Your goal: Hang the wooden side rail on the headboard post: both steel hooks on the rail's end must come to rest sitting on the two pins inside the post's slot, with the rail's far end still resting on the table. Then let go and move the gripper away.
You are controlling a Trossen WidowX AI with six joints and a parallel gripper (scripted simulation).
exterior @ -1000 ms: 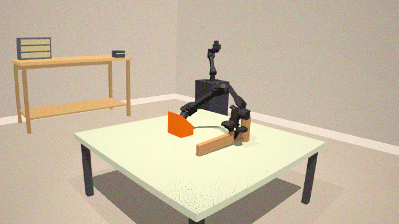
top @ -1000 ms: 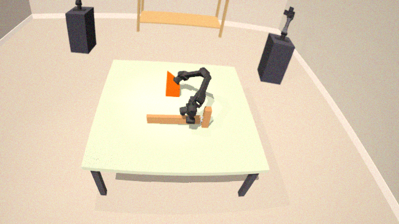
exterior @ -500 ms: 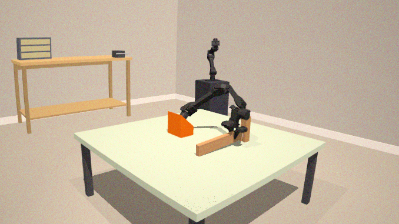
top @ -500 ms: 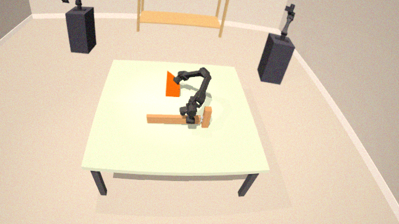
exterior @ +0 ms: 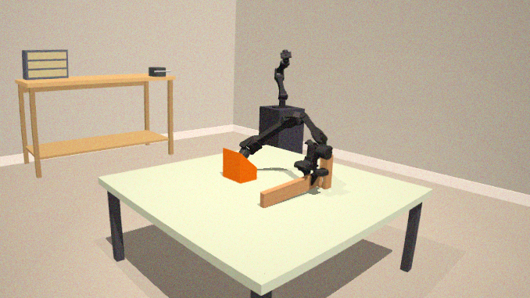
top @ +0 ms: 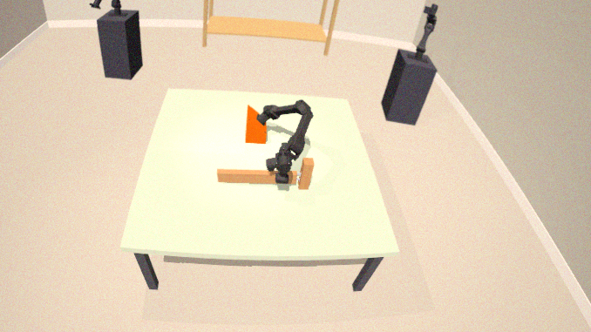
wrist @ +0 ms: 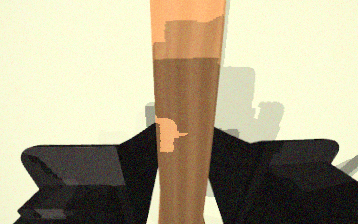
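Right now the upright headboard post is 10 mm behind my gripper tip, 120 mm to the left of it and 50 mm above it.
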